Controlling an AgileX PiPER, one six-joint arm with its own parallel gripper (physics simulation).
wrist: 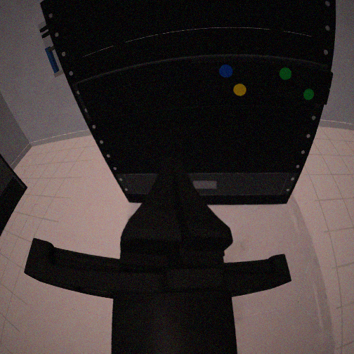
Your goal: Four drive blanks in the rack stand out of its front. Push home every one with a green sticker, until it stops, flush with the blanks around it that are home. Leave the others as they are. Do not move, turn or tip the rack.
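Note:
The rack point(250, 185) stands upright and dark in front of me, its front spanning the upper part of the wrist view. On its dark blank area I see a green sticker point(285, 73) at the upper right, another green sticker point(308, 94) lower and further right, near the right rail, a blue sticker point(226, 71) at the upper middle and a yellow sticker point(240, 90) just below it. The blanks' outlines are too dark to tell how far each stands out. My gripper point(168, 166) is shut, with its fingertips together in front of the rack's lower middle, left of the stickers.
A pale label point(204, 184) is on the rack's lower panel. Part of another dark cabinet point(9, 192) shows at the left edge. A blue object point(52, 59) shows by the wall left of the rack. Grey walls point(30, 100) stand behind, above a pale tiled floor point(70, 200).

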